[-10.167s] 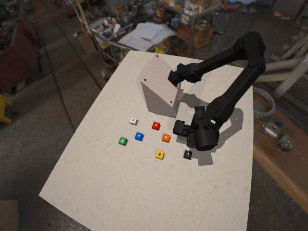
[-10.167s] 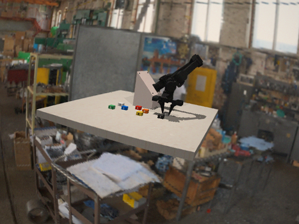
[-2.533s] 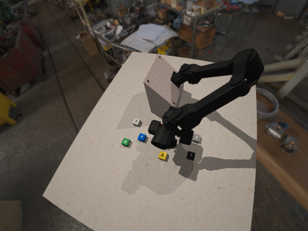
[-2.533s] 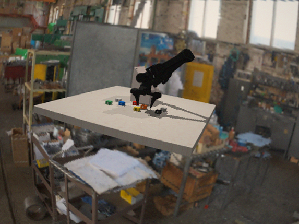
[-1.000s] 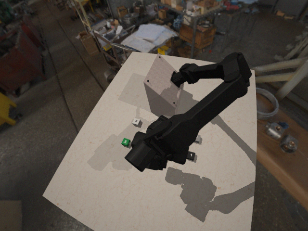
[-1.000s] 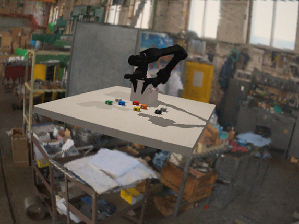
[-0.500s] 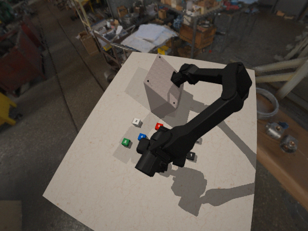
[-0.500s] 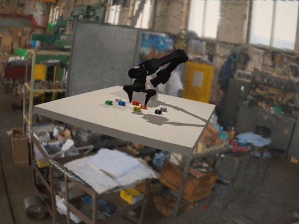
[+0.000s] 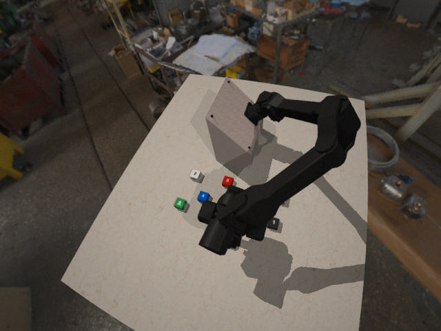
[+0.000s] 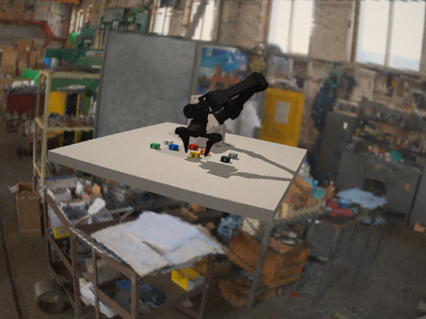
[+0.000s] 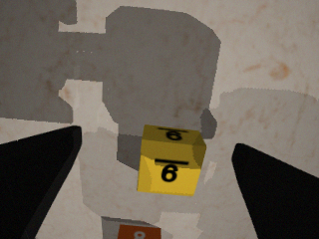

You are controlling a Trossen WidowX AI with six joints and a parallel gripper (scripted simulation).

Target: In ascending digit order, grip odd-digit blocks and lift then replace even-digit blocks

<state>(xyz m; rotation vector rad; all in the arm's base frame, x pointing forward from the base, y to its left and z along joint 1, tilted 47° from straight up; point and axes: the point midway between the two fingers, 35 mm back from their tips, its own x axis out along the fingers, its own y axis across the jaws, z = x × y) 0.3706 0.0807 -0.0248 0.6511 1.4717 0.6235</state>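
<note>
The orange block lies 10 cm behind my gripper tip and 1 cm to the left of it. From my gripper tip the other things lie so: black block 5 cm behind, 11 cm to the left; blue block 7 cm behind, 13 cm to the right; yellow block 1 cm behind, 1 cm to the right.
</note>
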